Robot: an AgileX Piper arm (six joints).
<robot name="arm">
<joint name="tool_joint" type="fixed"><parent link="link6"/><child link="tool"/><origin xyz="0 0 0" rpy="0 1.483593 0"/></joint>
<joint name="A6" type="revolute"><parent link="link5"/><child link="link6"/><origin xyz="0.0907 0 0.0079" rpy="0 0 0"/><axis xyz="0.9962 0 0.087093"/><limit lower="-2.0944" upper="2.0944"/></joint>
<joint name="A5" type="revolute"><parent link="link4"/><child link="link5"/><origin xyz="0 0 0" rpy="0 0 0"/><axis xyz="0 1 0"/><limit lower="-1.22" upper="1.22"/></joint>
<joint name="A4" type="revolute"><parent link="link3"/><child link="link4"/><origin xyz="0.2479 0 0.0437" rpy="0 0 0"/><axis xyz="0.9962 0 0.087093"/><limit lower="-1.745" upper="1.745"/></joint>
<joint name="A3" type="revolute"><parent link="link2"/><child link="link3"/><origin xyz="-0.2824 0 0.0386" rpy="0 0 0"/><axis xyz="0 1 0"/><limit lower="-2.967" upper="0"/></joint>
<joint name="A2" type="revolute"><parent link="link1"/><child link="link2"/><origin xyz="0 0 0" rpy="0 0 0"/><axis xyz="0 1 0"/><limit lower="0" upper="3.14"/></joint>
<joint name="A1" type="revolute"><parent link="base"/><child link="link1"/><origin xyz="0 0 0.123" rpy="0 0 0"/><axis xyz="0 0 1"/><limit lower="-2.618" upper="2.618"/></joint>
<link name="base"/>
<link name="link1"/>
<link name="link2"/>
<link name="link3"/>
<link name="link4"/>
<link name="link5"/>
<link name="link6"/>
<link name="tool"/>
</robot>
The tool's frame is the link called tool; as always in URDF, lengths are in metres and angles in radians.
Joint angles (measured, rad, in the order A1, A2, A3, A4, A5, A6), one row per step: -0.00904, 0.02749, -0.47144, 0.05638, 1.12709, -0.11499; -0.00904, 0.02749, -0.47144, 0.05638, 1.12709, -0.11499; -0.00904, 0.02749, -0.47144, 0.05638, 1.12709, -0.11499; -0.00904, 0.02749, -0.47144, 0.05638, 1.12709, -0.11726; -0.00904, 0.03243, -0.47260, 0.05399, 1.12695, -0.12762; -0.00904, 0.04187, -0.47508, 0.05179, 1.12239, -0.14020; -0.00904, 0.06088, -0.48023, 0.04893, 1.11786, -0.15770; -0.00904, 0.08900, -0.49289, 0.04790, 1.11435, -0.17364; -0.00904, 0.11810, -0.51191, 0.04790, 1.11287, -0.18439; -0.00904, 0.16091, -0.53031, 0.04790, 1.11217, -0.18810; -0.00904, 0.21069, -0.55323, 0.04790, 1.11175, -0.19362
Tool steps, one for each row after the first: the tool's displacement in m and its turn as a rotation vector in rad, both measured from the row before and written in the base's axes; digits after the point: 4 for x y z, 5 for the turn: 0.0000, 0.0000, 0.0000, 0.00000, 0.00000, 0.00000; 0.0000, 0.0000, 0.0000, 0.00000, 0.00000, 0.00000; 0.0000, 0.0000, 0.0000, -0.00188, -0.00010, 0.00127; 0.0006, -0.0002, 0.0003, -0.01059, 0.00322, 0.00460; 0.0013, -0.0002, 0.0010, -0.01214, 0.00192, 0.00579; 0.0025, -0.0003, 0.0017, -0.01667, 0.00869, 0.00836; 0.0032, -0.0001, 0.0037, -0.01371, 0.01139, 0.00857; 0.0029, 0.0000, 0.0053, -0.00859, 0.00822, 0.00624; 0.0053, 0.0000, 0.0048, -0.00274, 0.02358, 0.00219; 0.0064, -0.0001, 0.0057, -0.00408, 0.02624, 0.00340
